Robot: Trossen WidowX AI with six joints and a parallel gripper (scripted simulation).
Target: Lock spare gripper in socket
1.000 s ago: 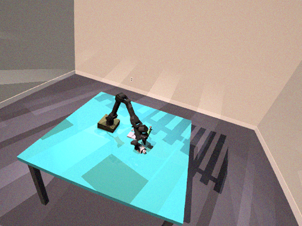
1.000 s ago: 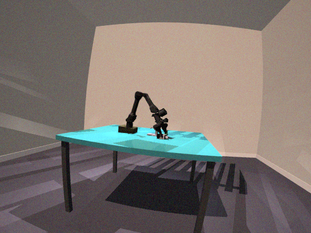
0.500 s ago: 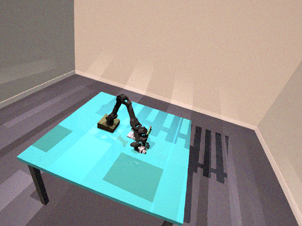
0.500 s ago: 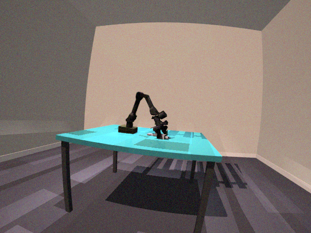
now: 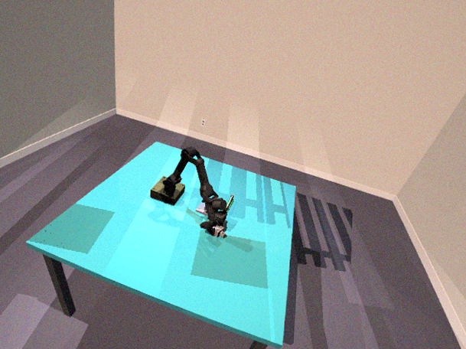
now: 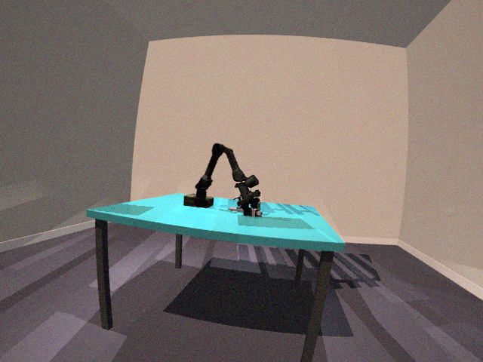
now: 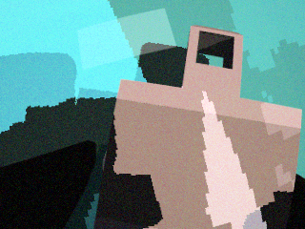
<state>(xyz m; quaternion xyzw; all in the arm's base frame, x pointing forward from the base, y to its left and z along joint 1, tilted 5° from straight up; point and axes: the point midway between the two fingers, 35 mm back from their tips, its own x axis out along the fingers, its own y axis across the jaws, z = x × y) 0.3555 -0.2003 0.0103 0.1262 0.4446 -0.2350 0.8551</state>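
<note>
My gripper tip is now 90 mm past the mount, 170 mm to the right of it and 40 mm below it. From my gripper tip the other things lie so: spare gripper (10 mm above); green pad (40 mm ahead, 280 mm to the left, 20 mm above).
</note>
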